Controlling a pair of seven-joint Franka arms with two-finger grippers.
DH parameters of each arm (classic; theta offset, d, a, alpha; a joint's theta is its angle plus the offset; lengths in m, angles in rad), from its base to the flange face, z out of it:
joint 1: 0 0.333 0 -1.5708
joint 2: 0 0 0 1.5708
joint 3: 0 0.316 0.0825 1.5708
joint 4: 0 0 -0.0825 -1.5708
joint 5: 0 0.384 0 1.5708
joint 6: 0 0 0.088 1.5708
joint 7: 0 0.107 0 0
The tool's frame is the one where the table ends.
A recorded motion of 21 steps. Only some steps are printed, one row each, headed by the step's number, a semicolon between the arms.
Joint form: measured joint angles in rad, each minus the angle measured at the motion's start. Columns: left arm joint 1, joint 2, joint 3, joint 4, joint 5, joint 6, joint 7; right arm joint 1, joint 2, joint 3, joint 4, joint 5, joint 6, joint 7.
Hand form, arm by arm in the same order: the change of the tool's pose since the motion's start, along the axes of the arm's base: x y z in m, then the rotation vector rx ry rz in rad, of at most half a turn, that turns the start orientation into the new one. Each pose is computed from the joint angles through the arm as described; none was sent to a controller.
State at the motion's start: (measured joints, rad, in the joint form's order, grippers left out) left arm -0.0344 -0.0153 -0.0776 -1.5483 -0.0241 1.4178 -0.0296; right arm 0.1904 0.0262 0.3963 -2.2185 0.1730 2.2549 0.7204
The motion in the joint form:
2: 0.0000 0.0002 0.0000 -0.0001 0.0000 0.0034 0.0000; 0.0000 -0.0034 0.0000 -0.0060 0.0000 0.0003 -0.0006
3: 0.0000 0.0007 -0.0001 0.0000 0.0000 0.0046 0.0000; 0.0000 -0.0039 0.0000 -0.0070 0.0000 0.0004 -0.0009
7: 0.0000 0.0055 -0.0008 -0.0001 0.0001 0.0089 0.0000; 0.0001 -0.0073 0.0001 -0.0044 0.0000 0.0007 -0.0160
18: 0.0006 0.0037 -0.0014 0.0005 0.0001 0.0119 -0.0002; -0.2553 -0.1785 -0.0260 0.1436 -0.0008 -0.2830 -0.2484
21: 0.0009 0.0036 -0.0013 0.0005 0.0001 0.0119 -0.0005; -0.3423 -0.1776 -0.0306 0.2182 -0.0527 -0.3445 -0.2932
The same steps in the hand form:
2: 0.0005 0.0000 0.0001 -0.0004 -0.0031 0.0001; -0.0015 -0.0009 -0.0010 -0.0025 0.0013 0.0006
3: 0.0007 -0.0001 0.0000 -0.0005 -0.0039 0.0000; -0.0017 -0.0011 -0.0011 -0.0029 0.0015 0.0009
7: 0.0026 -0.0006 -0.0023 -0.0007 -0.0033 -0.0006; -0.0013 -0.0006 0.0017 0.0002 -0.0062 0.0160
18: 0.0024 -0.0006 -0.0008 -0.0011 -0.0086 -0.0003; 0.0481 -0.1251 0.1283 -0.0185 -0.0756 0.0047
21: 0.0024 -0.0004 -0.0008 -0.0011 -0.0087 0.0004; 0.0666 -0.1704 0.1580 -0.0614 -0.1022 -0.0151

